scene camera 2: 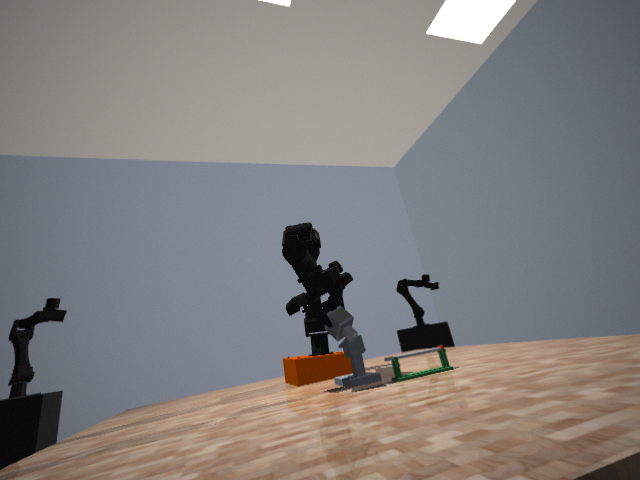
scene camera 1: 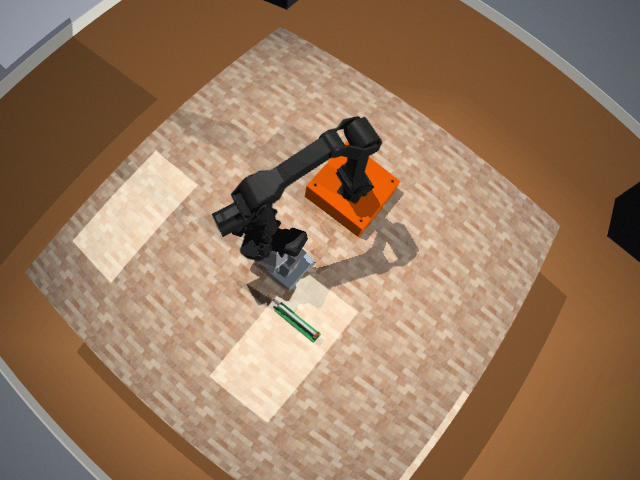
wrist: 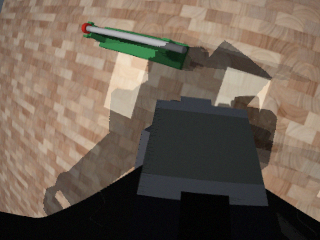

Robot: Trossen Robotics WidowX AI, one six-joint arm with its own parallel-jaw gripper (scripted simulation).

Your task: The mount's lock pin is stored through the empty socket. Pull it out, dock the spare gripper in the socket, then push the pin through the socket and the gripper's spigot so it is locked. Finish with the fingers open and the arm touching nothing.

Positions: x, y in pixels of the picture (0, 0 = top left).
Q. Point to a lock pin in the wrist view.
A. At 86, 28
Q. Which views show my gripper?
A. Scene camera 2, scene camera 1 and the wrist view: all of them.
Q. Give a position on a grey mount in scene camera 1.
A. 292, 270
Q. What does my gripper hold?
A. A spare gripper.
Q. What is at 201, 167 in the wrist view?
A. A spare gripper.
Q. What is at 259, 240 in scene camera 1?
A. My gripper.
